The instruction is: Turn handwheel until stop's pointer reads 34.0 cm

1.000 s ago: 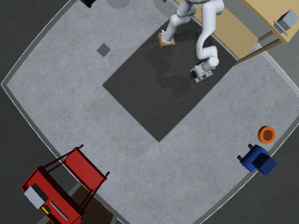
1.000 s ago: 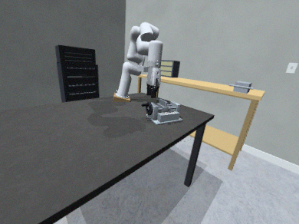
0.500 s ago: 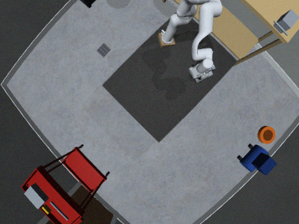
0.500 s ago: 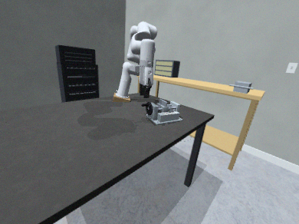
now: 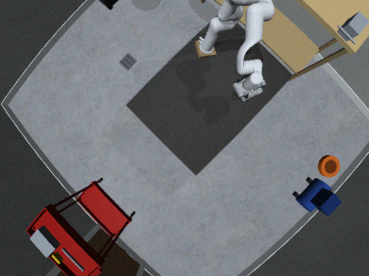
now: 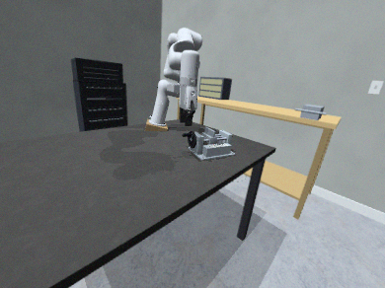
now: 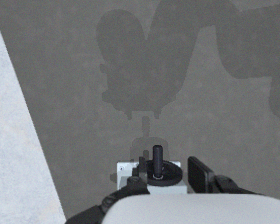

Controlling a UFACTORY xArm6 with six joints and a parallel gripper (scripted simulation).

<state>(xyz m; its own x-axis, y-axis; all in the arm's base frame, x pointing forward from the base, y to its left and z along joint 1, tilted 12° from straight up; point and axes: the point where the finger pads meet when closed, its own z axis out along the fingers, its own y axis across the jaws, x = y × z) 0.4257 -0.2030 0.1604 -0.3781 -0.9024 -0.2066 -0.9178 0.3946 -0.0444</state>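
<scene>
Now: hand 1 cm short of the upright knob, 1 cm to the right of it and 7 cm above it. From my hand the other things lie so: handwheel: 1 cm ahead, 2 cm to the left, 8 cm below; then sliding stop: 6 cm ahead, 13 cm to the left, 8 cm below.
</scene>
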